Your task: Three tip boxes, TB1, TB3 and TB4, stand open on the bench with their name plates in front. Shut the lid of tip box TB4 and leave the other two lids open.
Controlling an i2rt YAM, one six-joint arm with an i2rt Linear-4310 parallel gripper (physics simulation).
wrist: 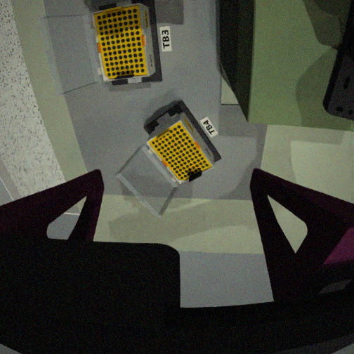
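Tip box TB4 (181, 151) stands open near the middle of the wrist view, turned at an angle, with a yellow tip rack inside. Its clear lid (149, 181) is swung out to the lower left. Its name plate (209, 127) lies at its upper right. Tip box TB3 (122, 42) stands open at the upper left, its clear lid (71, 54) folded out to the left and its name plate (166, 38) on its right. TB1 does not show in this view. My gripper (176, 177) is open and empty, and TB4 shows between and beyond its two wide-spread fingertips.
A large green block (280, 75) stands at the upper right, with a dark object (342, 85) at the right edge. A speckled pale surface (20, 100) runs down the left side. A grey mat (200, 60) lies under the boxes.
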